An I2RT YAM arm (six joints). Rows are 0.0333 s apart.
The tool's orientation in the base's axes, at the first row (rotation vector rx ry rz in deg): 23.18 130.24 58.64
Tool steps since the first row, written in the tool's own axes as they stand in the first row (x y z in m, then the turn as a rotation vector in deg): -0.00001 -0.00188 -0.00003 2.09 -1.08 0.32; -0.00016 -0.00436 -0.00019 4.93 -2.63 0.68; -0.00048 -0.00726 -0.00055 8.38 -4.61 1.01; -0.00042 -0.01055 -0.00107 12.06 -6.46 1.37; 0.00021 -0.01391 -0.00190 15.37 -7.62 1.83; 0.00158 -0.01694 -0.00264 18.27 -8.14 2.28
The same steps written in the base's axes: -0.00006 -0.00125 -0.00140 -1.43 0.51 -1.82; -0.00012 -0.00304 -0.00313 -3.43 1.11 -4.32; -0.00018 -0.00531 -0.00500 -5.93 1.71 -7.37; -0.00065 -0.00773 -0.00724 -8.59 2.53 -10.44; -0.00176 -0.01009 -0.00960 -10.87 3.67 -12.88; -0.00337 -0.01182 -0.01206 -12.83 5.03 -14.67
